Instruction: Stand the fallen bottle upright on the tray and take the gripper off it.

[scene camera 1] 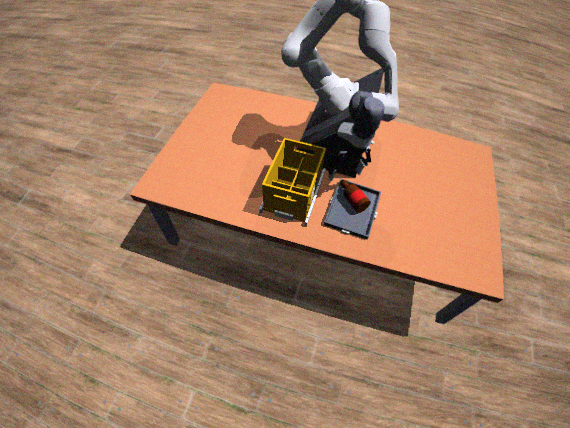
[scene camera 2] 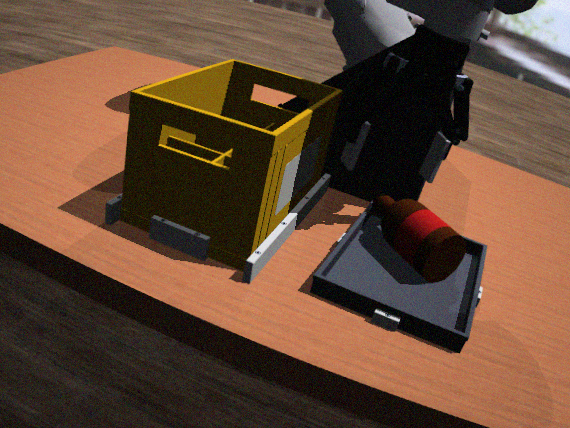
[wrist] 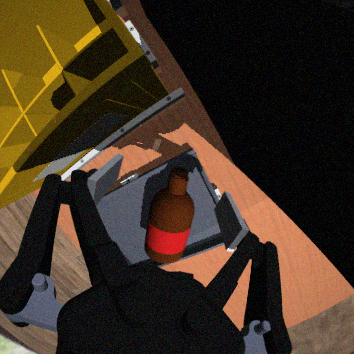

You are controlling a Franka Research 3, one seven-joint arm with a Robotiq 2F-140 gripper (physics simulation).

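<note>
The brown bottle [scene camera 1: 356,196] [scene camera 2: 422,232] [wrist: 170,225] with a red label lies tilted on the grey tray [scene camera 1: 345,218] [scene camera 2: 370,282] [wrist: 122,222]. Its neck is at the tray's back left corner, by the rim, and its base is toward the right side. My gripper [scene camera 1: 346,172] [scene camera 2: 395,155] [wrist: 171,184] is open with nothing between its fingers. It hangs behind the tray and the bottle's neck in both scene views. In the wrist view the bottle shows between the two finger pads, farther from the camera than they are.
A yellow crate [scene camera 1: 285,202] [scene camera 2: 195,205] [wrist: 145,80] with inner dividers stands left of the tray, close to my gripper. Low metal rails [scene camera 2: 272,245] [wrist: 123,129] stand along its base. Small metal brackets [scene camera 2: 386,320] hold the tray's sides. All stand on the orange table [scene camera 1: 435,215].
</note>
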